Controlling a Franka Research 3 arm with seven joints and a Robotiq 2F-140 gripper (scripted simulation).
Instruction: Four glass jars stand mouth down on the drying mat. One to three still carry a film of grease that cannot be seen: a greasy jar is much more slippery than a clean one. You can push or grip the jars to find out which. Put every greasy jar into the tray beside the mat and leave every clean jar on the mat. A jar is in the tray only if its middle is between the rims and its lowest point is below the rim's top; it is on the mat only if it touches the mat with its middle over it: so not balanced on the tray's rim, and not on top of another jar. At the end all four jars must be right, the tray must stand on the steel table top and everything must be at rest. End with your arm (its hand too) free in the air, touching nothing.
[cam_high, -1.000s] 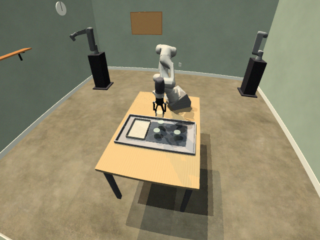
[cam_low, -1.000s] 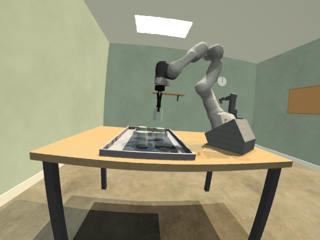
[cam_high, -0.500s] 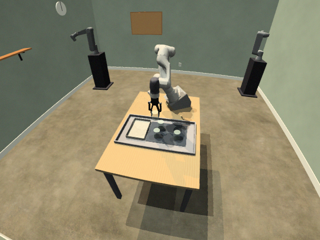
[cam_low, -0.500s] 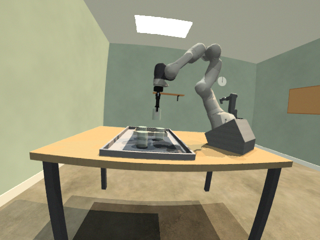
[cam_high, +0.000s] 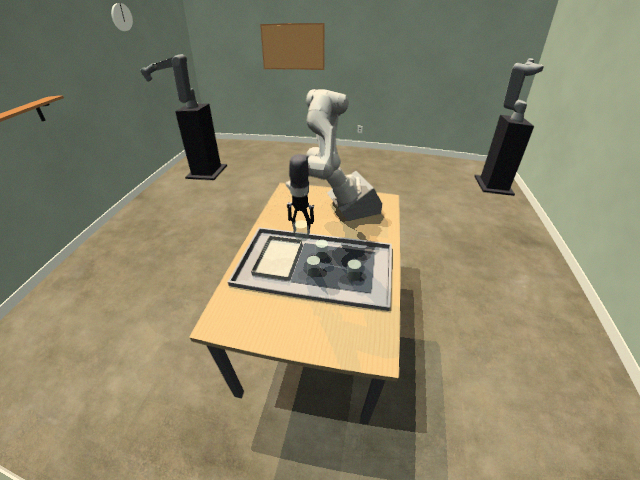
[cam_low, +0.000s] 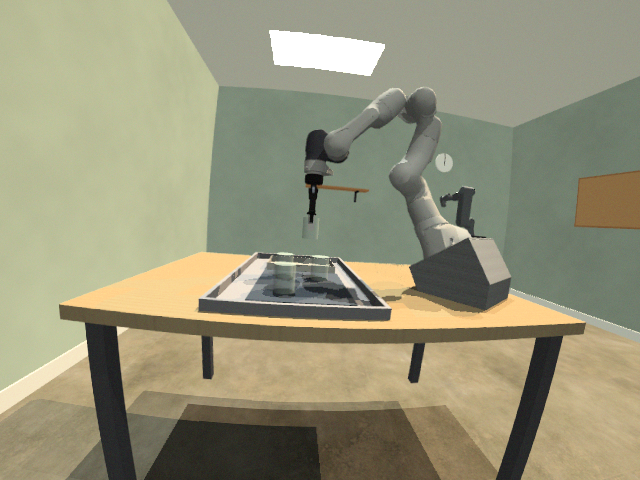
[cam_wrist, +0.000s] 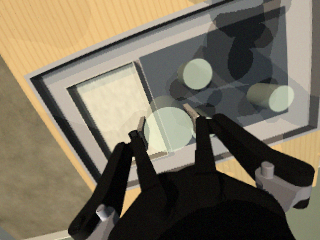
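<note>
The pale tray is 20 cm below my hand, 14 cm to the right of it and 2 cm ahead of it. From my hand the other things lie so: dark drying mat (21 cm below, 18 cm to the left, 3 cm ahead); then rimmed steel top (21 cm below, 7 cm to the left, 5 cm ahead).
</note>
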